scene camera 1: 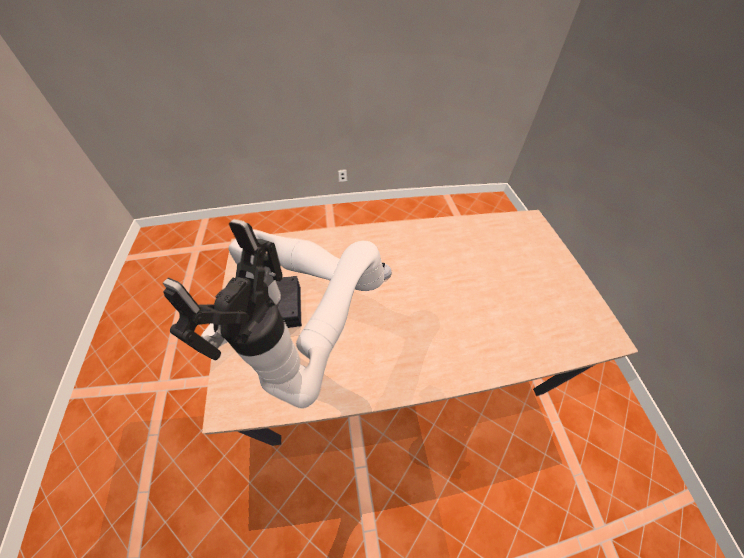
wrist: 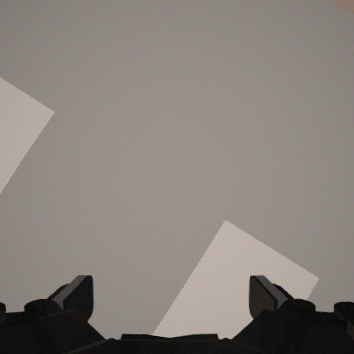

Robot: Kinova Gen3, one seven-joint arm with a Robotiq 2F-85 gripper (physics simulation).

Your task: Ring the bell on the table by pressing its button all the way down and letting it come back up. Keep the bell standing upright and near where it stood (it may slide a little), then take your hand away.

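Places are measured from the arm's base along level axes (x left, y back, z up), in millimetres.
Pixels of known places: gripper, fingertip midpoint: [scene camera 1: 206, 249] [wrist: 170, 293].
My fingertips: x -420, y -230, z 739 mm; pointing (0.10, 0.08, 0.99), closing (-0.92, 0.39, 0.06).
Observation:
Behind a point stands the place of what it marks.
The bell [scene camera 1: 387, 272] @(z -51, x 176, y -473 mm) stands on the wooden table [scene camera 1: 492, 282] @(z -86, x 157, y -958 mm) in the scene view. Part of its silver dome and a bit of its dark button show beside the arm's white elbow, which hides the rest. My gripper [scene camera 1: 205, 256] @(z 739, x -420, y -230 mm) [wrist: 170, 293] @(z 739, x -420, y -230 mm) is open and empty. In the scene view it is high over the left end of the table, left of the bell and far from it, with its fingers pointing up and away from the table top. The bell does not show in the wrist view.
The black base block [scene camera 1: 290, 301] @(z -2, x -14, y -88 mm) is at the table's left end, partly behind the gripper. The white arm [scene camera 1: 327, 315] @(z 451, x -327, y -311 mm) bends over the left half of the table. The wrist view shows a grey surface with pale angular patches [wrist: 225, 280].

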